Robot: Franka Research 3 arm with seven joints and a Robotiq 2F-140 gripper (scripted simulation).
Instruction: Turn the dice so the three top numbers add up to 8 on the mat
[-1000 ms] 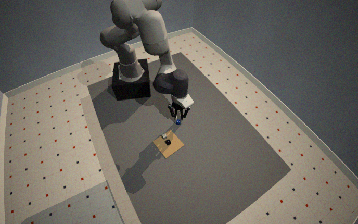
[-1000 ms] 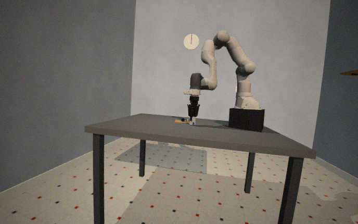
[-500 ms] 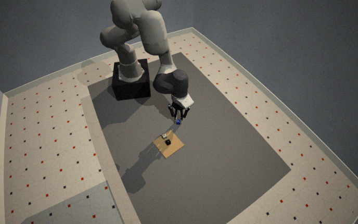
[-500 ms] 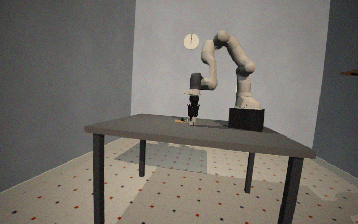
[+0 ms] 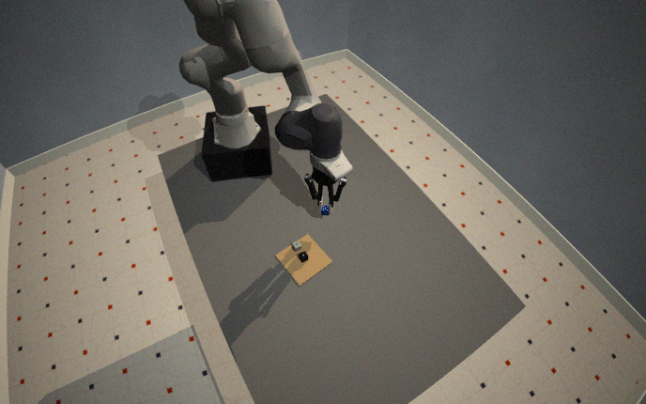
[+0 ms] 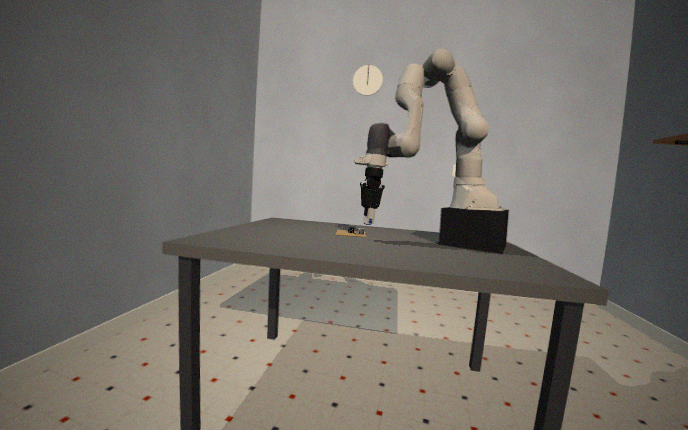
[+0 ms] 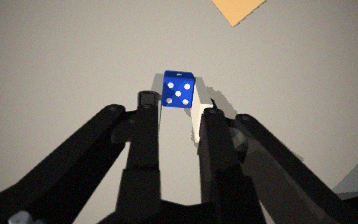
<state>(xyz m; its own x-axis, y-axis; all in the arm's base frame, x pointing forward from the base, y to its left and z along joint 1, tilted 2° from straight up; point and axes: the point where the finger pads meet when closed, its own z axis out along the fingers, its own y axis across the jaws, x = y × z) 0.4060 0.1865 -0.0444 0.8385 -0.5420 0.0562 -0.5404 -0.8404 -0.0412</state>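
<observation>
The white die lies 13 cm to the right of my hand, 9 cm below it and 6 cm ahead of it. Round my hand: blue die 2 cm below; black die 13 cm to the right, 11 cm ahead, 9 cm below; tan mat 13 cm to the right, 11 cm ahead, 10 cm below.
</observation>
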